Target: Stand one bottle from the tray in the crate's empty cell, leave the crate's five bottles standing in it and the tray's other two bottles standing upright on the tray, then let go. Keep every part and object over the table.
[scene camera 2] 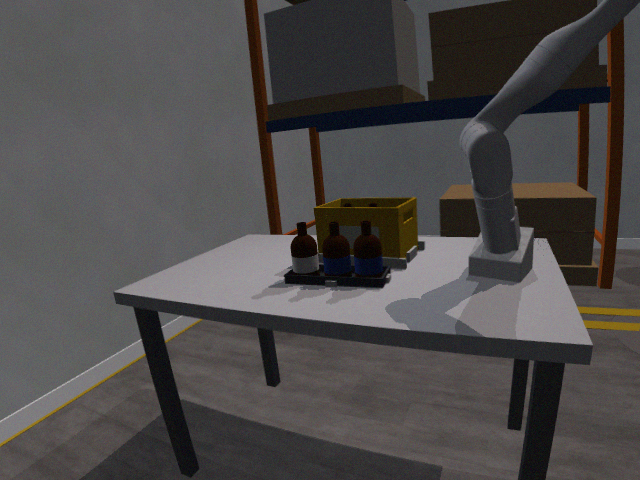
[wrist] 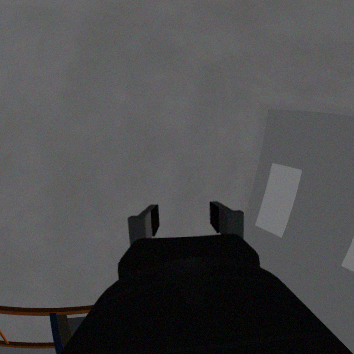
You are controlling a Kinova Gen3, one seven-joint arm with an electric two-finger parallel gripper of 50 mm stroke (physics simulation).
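Places are measured from the arm's base along level axes (x back, y right, z up), in metres.
Pixels of known places: gripper, fingertip midpoint: (wrist: 183, 213); arm's base, origin of the base link: (scene camera 2: 501, 242).
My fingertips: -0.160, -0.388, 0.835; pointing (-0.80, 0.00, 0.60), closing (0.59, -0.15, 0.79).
Observation:
Ahead of a thing's pixels: the offset from my fingertips to its top centre, as dx, dy, dz. "pt": to the spot under its first point. Level surfaces: height alone.
Three brown bottles stand upright in a row on the black tray @[pt -0.277, +0.126, -0.903] (scene camera 2: 310, 280): a white-labelled bottle @[-0.320, +0.165, -0.755] (scene camera 2: 304, 251) at the left, a blue-labelled bottle @[-0.228, +0.188, -0.755] (scene camera 2: 336, 251) in the middle and another blue-labelled bottle @[-0.146, +0.214, -0.755] (scene camera 2: 367, 251) at the right. The yellow crate @[-0.256, +0.415, -0.740] (scene camera 2: 406, 235) stands behind the tray. Two dark bottle tops show low inside its rim; its other bottles and its empty cell are hidden by its walls. My gripper (wrist: 183, 213) is open and empty in the wrist view, turned toward a grey wall, away from the bottles. It does not show in scene camera 2.
The arm's base (scene camera 2: 500, 266) stands on the right part of the table @[dz -0.916] (scene camera 2: 206, 281). Low grey brackets sit around the crate's foot and at the tray's edges. An orange and blue rack (scene camera 2: 265, 170) with large boxes stands behind the table.

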